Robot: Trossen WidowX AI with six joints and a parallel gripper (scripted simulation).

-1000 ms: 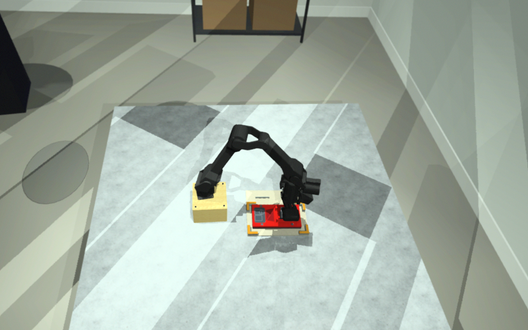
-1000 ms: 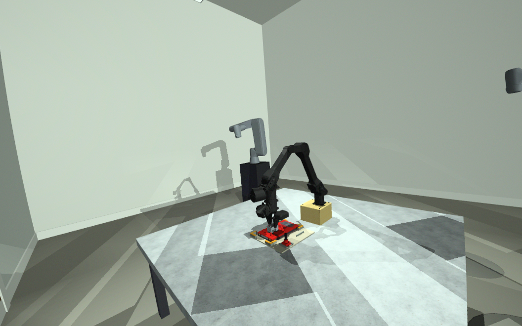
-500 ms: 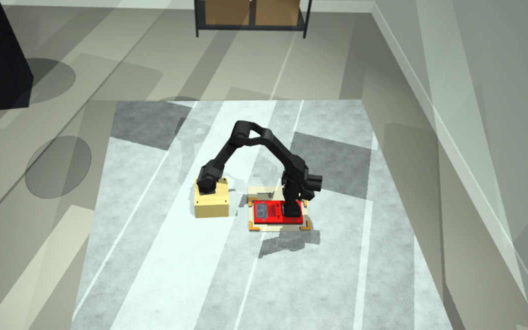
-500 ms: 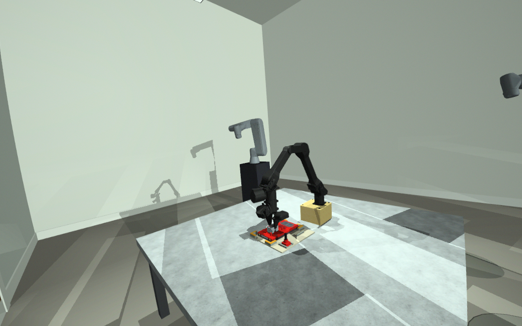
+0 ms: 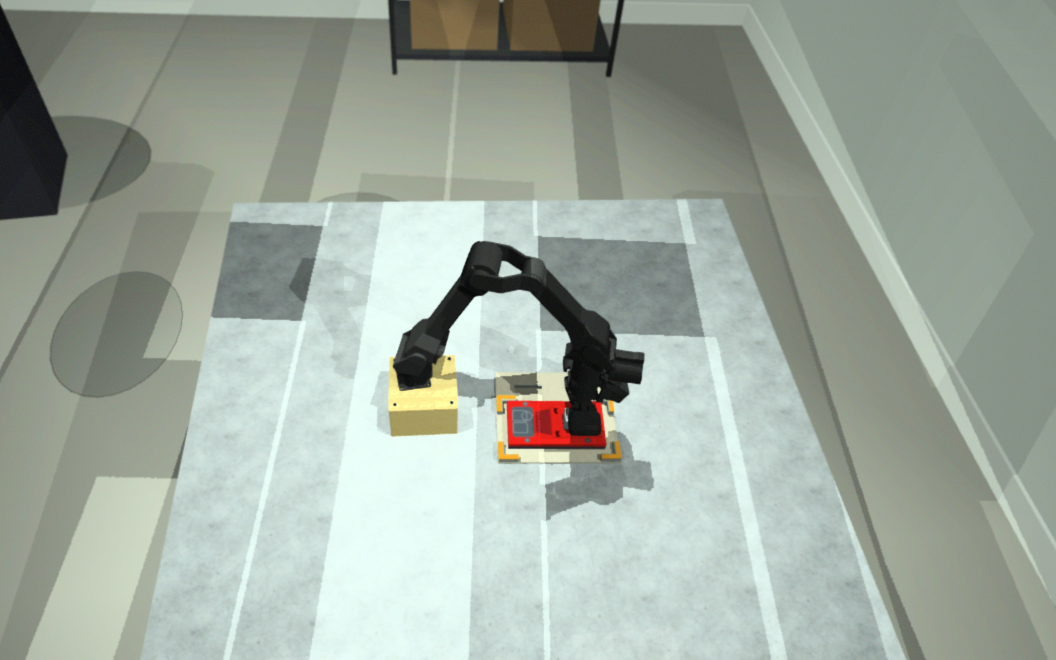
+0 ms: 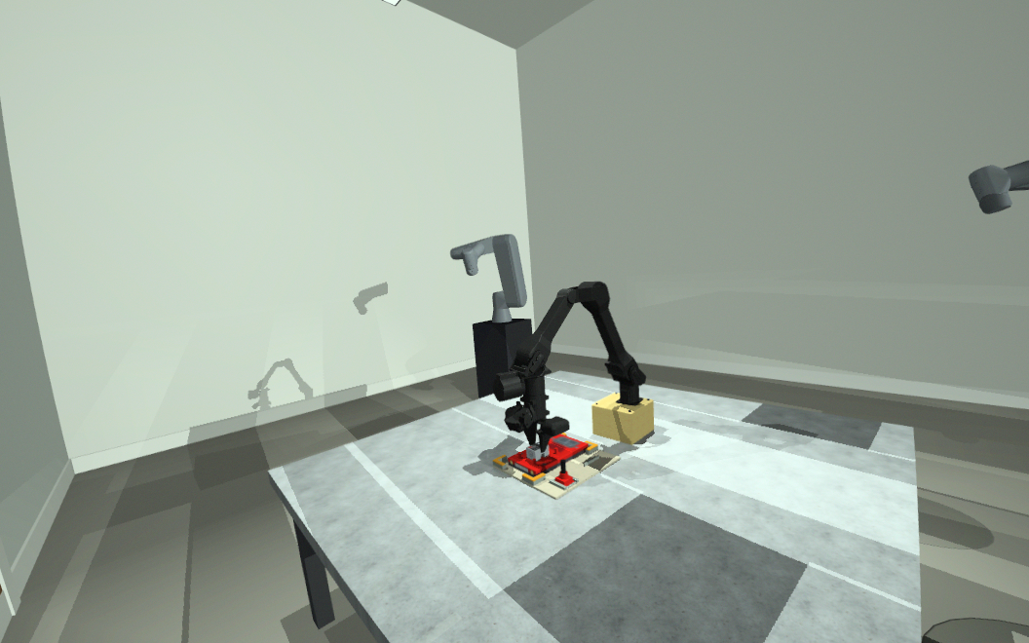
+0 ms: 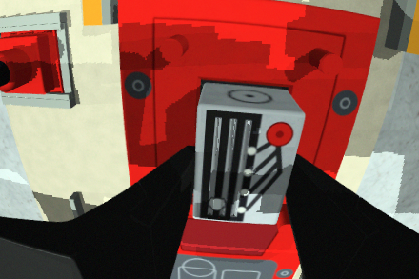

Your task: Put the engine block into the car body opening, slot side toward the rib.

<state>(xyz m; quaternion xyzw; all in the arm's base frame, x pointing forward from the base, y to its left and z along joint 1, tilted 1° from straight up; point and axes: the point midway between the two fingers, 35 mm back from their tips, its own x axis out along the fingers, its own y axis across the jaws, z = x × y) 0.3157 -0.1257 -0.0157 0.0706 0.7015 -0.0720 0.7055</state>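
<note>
The grey engine block lies 10 mm below my gripper tip.
</note>
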